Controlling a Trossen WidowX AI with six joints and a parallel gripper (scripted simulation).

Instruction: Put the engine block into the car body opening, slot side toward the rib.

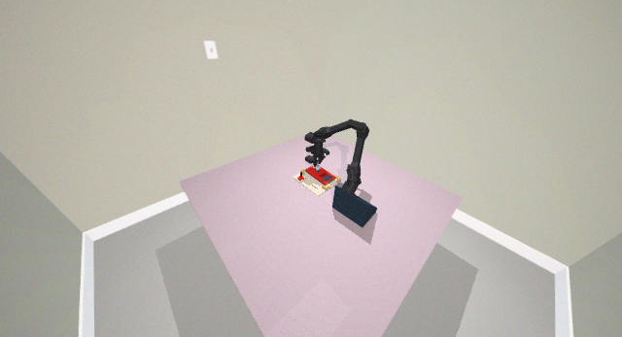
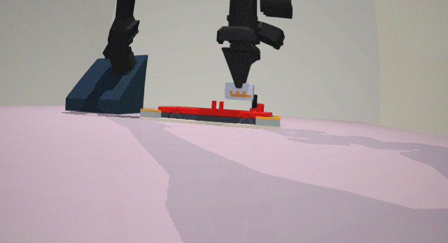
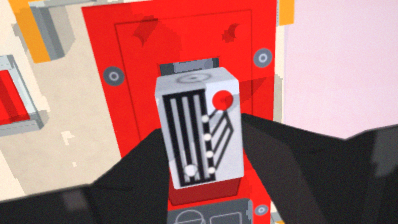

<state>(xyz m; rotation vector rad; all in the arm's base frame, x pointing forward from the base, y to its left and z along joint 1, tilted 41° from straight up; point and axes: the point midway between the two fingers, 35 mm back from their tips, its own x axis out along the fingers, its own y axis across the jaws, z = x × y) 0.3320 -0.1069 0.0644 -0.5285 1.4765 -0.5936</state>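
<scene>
My gripper tip is now 5 cm above the beige plate, 4 cm past it and 3 cm to the right of it. Also, from my gripper tip: engine block (1 cm below); black peg (13 cm to the left, 3 cm below, 2 cm ahead).
</scene>
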